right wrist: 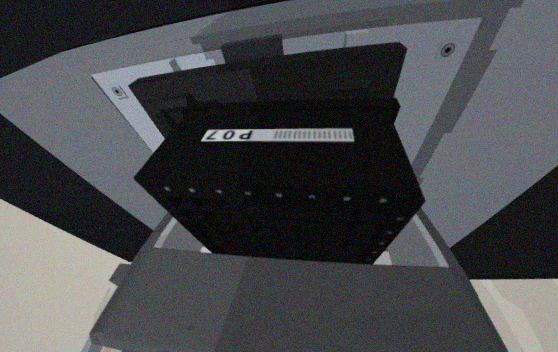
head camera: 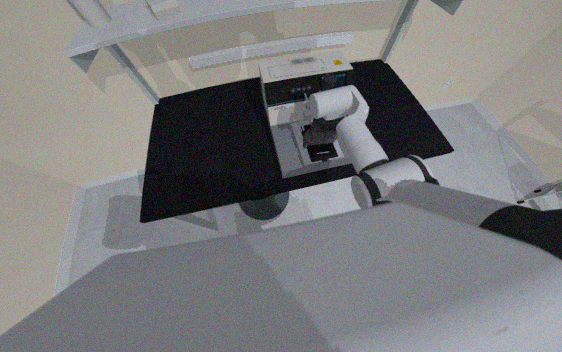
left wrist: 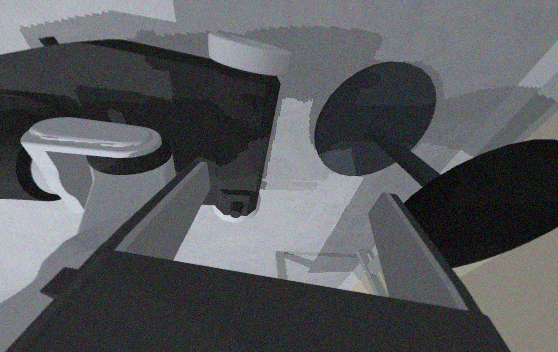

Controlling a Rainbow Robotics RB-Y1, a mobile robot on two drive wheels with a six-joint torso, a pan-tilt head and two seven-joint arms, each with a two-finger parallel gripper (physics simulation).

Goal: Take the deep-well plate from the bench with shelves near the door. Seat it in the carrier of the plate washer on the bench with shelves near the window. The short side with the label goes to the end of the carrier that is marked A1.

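Frame: origin at the robot's base, x ahead, y left, z up, level; metres.
Seen in the pictures: left gripper, fingertip midpoint: [left wrist: 291, 189]; right gripper, fingertip midpoint: [head camera: 317, 145].
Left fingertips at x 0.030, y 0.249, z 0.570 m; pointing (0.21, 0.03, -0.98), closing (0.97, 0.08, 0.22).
A point is followed by its place in that frame.
The black deep-well plate [right wrist: 280, 165] {x 0.317, y -0.213, z 0.897 m} is in the right wrist view, wells towards the camera, its short side with the white "P07" label facing the top of the picture. It is at the dark carrier [right wrist: 325, 72] [head camera: 316, 155] {x 0.315, y -0.191, z 0.874 m} of the plate washer [head camera: 295, 72] {x 0.600, y -0.165, z 1.033 m}; whether it sits fully down cannot be told. No A1 mark can be read. My right gripper [right wrist: 295, 220] {x 0.370, y -0.211, z 0.859 m} [head camera: 320, 137] {x 0.370, y -0.211, z 0.859 m} is open, its fingers at both sides of the plate, tips hidden behind it. In the head view it hides most of the plate. My left gripper [left wrist: 291, 189] {x 0.030, y 0.249, z 0.570 m} is open and empty, away from the bench.
The washer stands on a black bench top [head camera: 210, 145] {x 0.537, y 0.268, z 0.763 m}, below a shelf [head camera: 135, 30] {x 0.686, y 0.334, z 1.220 m}. A dark round stool seat [head camera: 265, 206] {x 0.375, y 0.100, z 0.032 m} is at the bench's front edge. The left wrist view shows a dark disc [left wrist: 375, 117] {x 0.472, y 0.153, z 0.031 m} on a rod and the robot's dark base [left wrist: 220, 110] {x -0.060, y 0.145, z 0.192 m} near the left fingers.
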